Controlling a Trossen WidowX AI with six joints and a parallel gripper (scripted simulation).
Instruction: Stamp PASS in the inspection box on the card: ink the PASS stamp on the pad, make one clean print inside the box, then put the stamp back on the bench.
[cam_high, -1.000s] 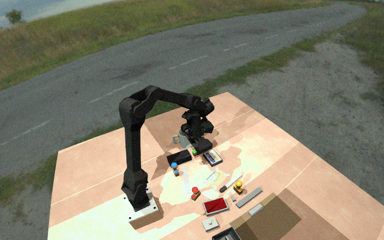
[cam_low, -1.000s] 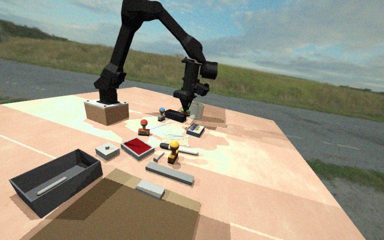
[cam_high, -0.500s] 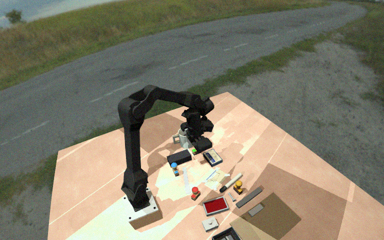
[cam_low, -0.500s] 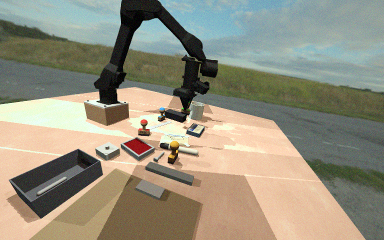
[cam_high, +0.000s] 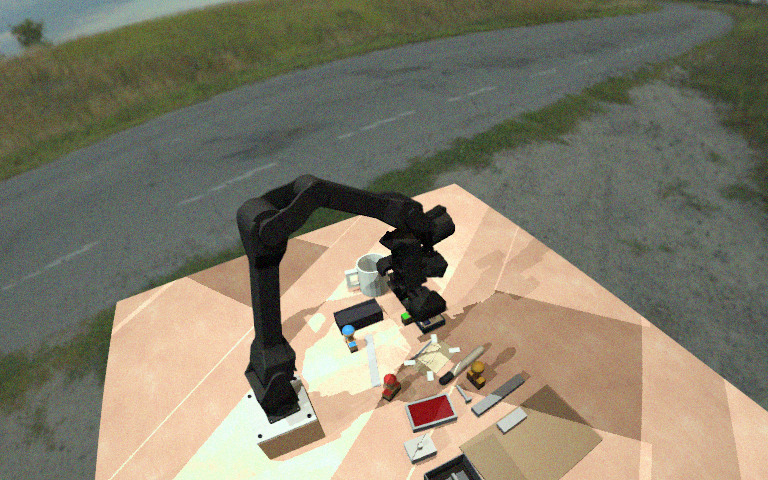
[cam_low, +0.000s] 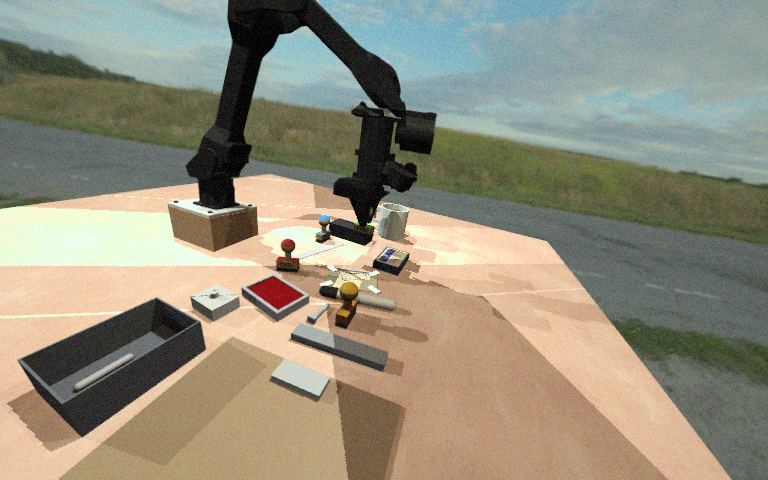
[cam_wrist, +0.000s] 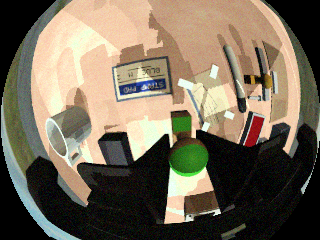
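Right now the red ink pad is 18 cm to the right of my gripper tip, 9 cm below it and 8 cm behind it. From my gripper tip the other things lie so: card (10 cm below, 7 cm to the right, 1 cm ahead); green-knobbed stamp (right at my gripper tip); blue stamp pad (8 cm below, 6 cm ahead, 4 cm to the left).
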